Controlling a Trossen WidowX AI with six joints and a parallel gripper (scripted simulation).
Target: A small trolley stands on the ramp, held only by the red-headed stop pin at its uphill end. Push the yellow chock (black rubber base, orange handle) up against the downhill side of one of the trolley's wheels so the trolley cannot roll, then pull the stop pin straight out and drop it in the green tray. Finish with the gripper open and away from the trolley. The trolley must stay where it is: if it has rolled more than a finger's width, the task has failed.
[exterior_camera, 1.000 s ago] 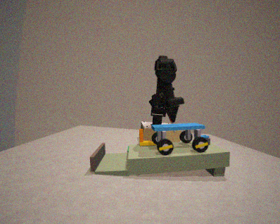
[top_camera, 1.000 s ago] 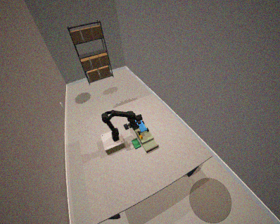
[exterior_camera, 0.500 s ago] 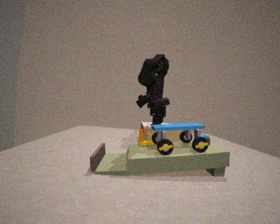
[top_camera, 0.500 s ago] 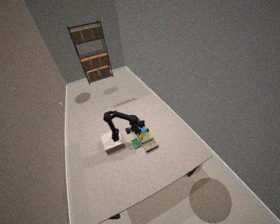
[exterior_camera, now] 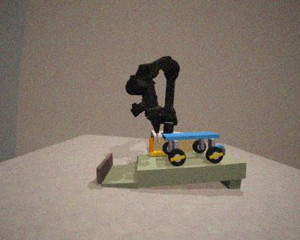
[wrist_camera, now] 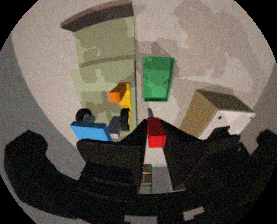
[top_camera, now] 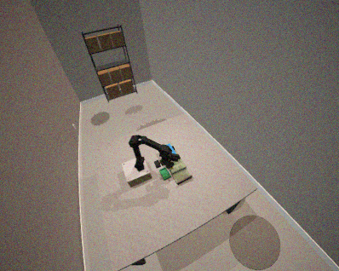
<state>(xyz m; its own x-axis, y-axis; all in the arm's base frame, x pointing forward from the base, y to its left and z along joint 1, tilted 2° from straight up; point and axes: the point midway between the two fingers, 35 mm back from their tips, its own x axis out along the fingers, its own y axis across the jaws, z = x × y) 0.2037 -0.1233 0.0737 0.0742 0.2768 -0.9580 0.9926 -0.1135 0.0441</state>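
Right now my gripper tip is 30 mm past the green tray, 10 mm to the left of it and 150 mm above it. The rest, counted from my gripper tip: trolley 110 mm ahead, 90 mm to the left, 30 mm below; then red-headed stop pin right at my gripper tip; then yellow chock 50 mm ahead, 10 mm to the right, 60 mm below.
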